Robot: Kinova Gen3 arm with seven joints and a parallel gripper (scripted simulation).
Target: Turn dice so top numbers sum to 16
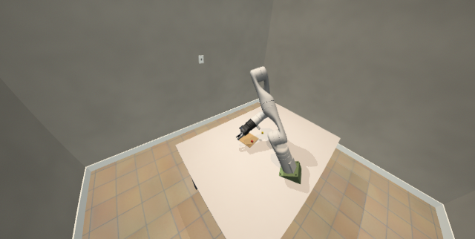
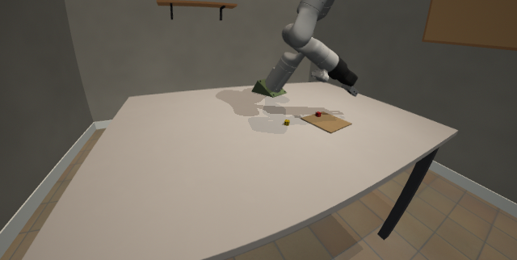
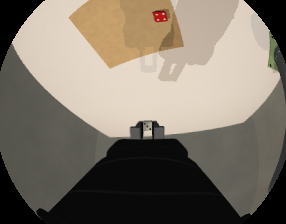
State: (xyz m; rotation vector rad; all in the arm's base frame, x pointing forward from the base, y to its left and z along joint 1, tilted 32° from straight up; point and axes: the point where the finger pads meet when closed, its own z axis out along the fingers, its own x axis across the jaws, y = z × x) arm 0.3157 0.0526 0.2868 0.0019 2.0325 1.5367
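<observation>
Now: the tan mat 1 cm behind my hand, 13 cm to the right of it and 11 cm below it. The rest, counted from my hand: white die 1 cm to the left, 1 cm below; red die 5 cm behind, 12 cm to the right, 10 cm below; yellow die 5 cm behind, 28 cm to the right, 10 cm below.
</observation>
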